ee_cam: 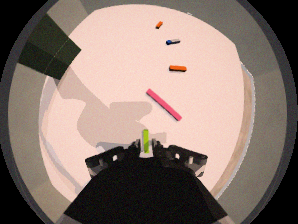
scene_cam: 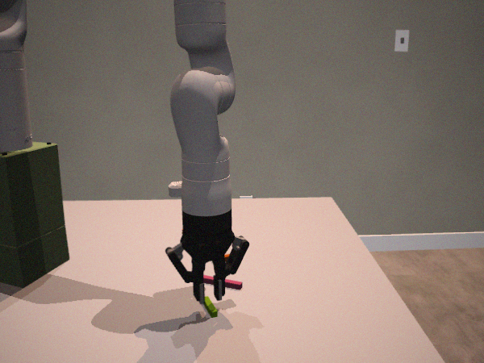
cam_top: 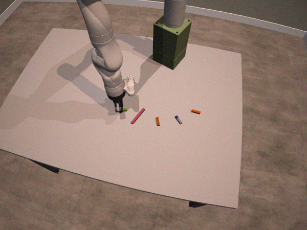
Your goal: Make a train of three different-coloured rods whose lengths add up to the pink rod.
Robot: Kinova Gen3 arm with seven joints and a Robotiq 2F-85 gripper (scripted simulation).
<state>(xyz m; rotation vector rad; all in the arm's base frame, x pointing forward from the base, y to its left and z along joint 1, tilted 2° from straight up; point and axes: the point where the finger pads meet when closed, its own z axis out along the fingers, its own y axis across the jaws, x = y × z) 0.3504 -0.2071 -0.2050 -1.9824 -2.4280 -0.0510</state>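
My gripper is now 30 mm above the lime rod. Also, from my hand: grey rod: 270 mm to the left, 30 mm below, 30 mm ahead; then pink rod: 80 mm to the left, 30 mm below, 20 mm ahead; then blue rod: 250 mm to the left, 30 mm below, 20 mm ahead.
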